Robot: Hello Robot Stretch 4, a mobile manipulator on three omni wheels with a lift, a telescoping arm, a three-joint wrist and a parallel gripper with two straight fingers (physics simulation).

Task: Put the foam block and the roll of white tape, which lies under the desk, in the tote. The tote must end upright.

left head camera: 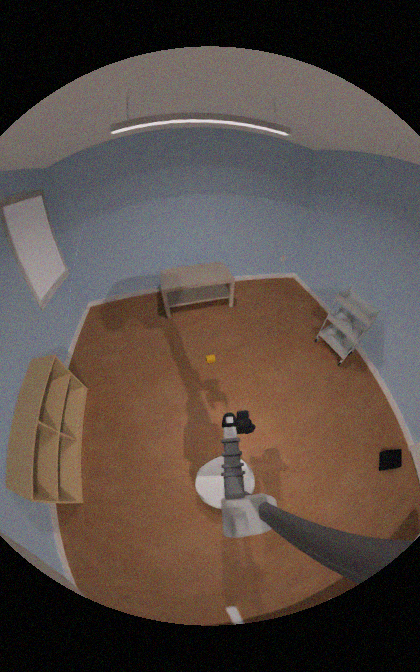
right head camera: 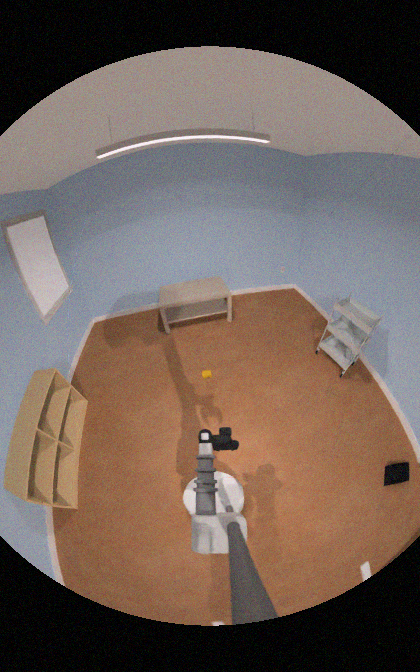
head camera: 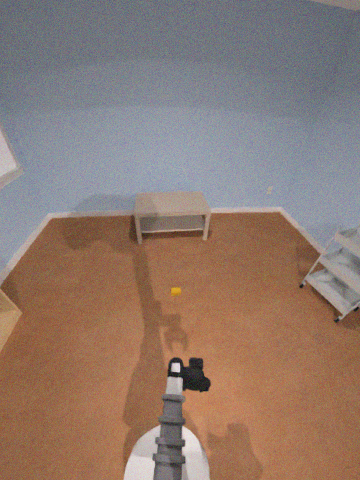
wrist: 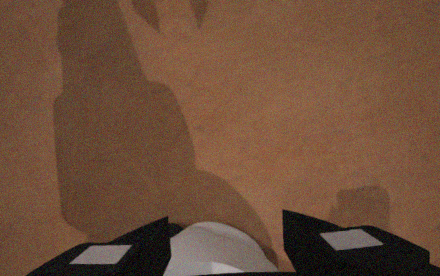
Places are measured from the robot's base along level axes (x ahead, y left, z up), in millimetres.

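Pixels of known places: gripper, fingertip midpoint: [wrist: 226, 233].
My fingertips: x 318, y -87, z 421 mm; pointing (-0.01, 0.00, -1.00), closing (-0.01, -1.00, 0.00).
Behind a point stands the place of what it marks.
The foam block appears as a small yellow block [head camera: 176, 291] @[x 1167, y 51, z 17 mm] [left head camera: 210, 358] [right head camera: 207, 374] on the floor, between my arm and the bench at the far wall. My gripper [head camera: 195, 378] [left head camera: 244, 423] [right head camera: 224, 440] [wrist: 226, 233] @[x 318, y -87, z 421 mm] is above the floor, nearer to me than the block, and points down. In the wrist view its fingers stand wide apart with nothing between them. The white tape does not show. I cannot make out a tote for certain; a black box-like thing [left head camera: 390, 459] [right head camera: 396, 473] lies on the floor at the right.
A grey bench [head camera: 172, 202] @[x 2191, y 196, z 422 mm] [left head camera: 197, 276] [right head camera: 195, 290] stands at the far wall. A three-tier cart [head camera: 332, 296] @[x 1110, y -1370, z 170 mm] [right head camera: 350, 314] is on the right. A wooden shelf unit [left head camera: 22, 425] [right head camera: 22, 435] stands on the left. White foot-like pieces [left head camera: 233, 615] [right head camera: 365, 571] show at the lower edge.
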